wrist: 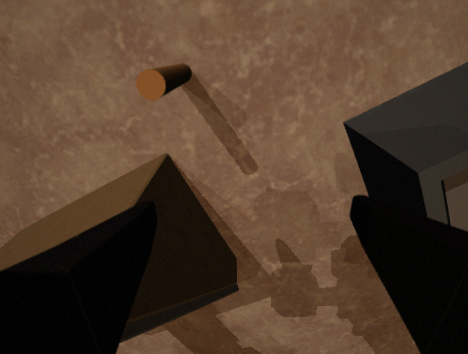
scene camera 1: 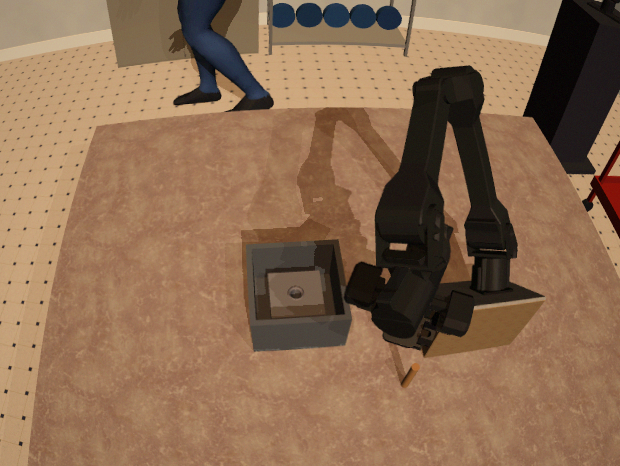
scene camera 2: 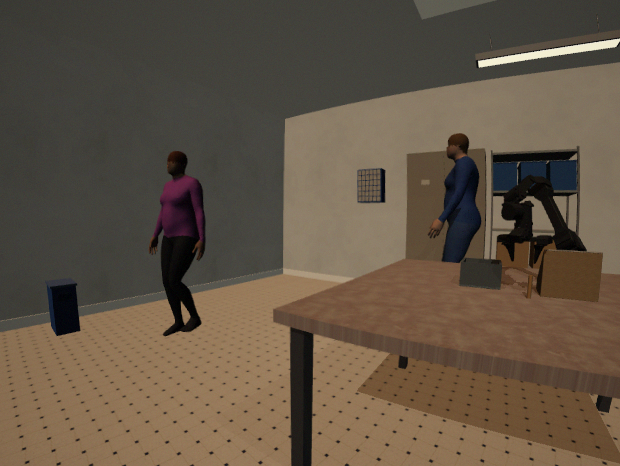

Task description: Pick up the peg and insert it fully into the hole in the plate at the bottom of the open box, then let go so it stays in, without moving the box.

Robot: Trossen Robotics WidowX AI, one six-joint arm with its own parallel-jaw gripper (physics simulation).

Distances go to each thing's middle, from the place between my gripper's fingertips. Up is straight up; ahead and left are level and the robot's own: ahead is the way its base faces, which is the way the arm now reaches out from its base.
Labels:
Now: hand 20 mm past the orange-brown peg (wrist: pixel 152 84), 60 mm to the right of it and 80 mm above it. Also, from my hand: light plate (scene camera 1: pixel 291 294) (150 mm ahead, 110 mm to the right, 80 mm below); then grey box (scene camera 1: pixel 331 330) (150 mm ahead, 110 mm to the right, 70 mm below).

